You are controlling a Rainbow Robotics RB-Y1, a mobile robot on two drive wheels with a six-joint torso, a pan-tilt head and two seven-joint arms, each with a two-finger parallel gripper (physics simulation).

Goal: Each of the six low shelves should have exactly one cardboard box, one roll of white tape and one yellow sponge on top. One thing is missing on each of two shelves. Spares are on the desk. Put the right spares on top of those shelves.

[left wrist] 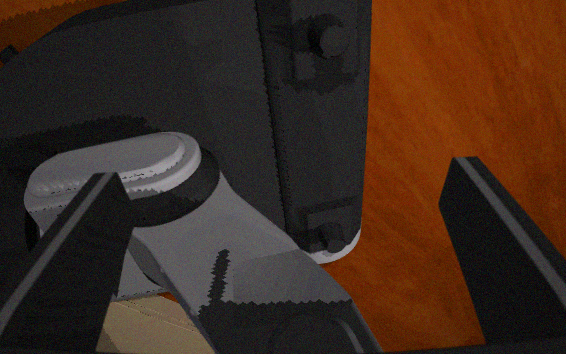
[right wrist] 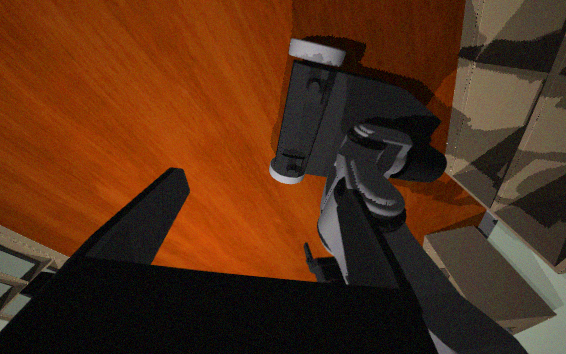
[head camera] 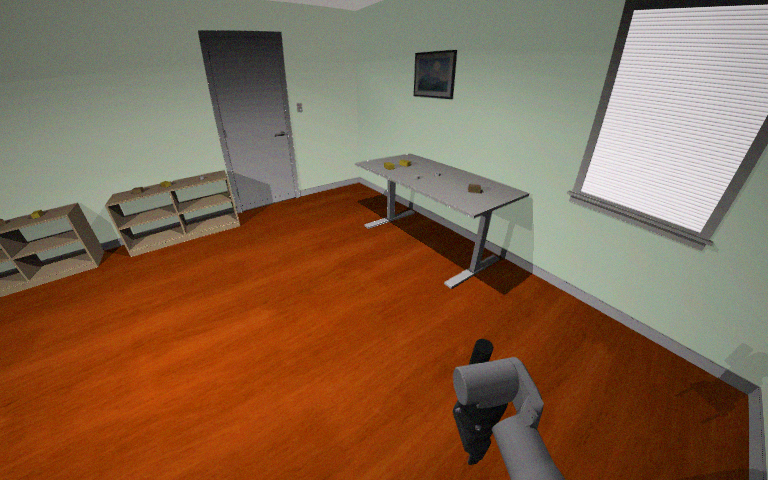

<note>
I see my left gripper (left wrist: 283, 188), my right gripper (head camera: 464, 438), a grey desk (head camera: 450, 188), a window (head camera: 671, 145) and a grey door (head camera: 245, 70).
My left gripper shows as well in the right wrist view (right wrist: 320, 243). My right gripper shows as well in the right wrist view (right wrist: 265, 189).
</note>
